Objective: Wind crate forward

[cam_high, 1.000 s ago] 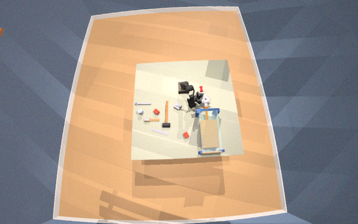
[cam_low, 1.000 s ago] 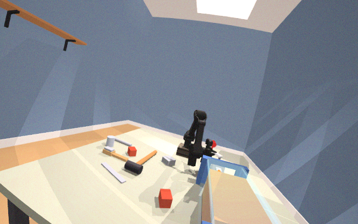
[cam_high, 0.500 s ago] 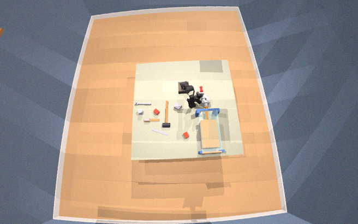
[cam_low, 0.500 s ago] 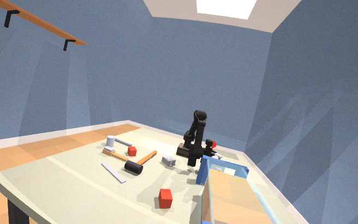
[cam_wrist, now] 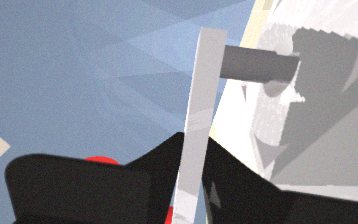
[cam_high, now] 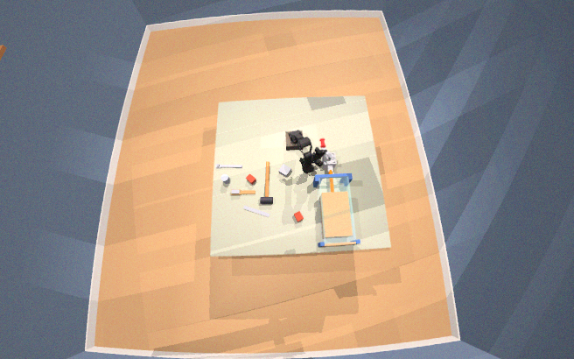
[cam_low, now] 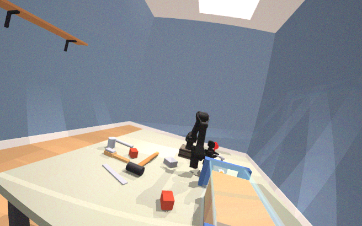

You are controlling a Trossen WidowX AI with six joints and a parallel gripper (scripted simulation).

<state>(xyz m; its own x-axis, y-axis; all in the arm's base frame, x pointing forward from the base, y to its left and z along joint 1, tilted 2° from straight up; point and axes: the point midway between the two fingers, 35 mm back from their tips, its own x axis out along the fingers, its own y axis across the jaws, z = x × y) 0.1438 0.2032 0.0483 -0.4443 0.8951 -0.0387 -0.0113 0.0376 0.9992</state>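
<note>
Right now the crank arm is 10 mm to the right of my gripper tip, 10 mm behind it and 10 mm above it. From my gripper tip the other things lie so: blue steel frame: 210 mm ahead, 30 mm to the left, 20 mm below; white hand winch: 100 mm below, 30 mm ahead, 10 mm to the left; red knob: 40 mm to the right, 40 mm behind, 40 mm above.
</note>
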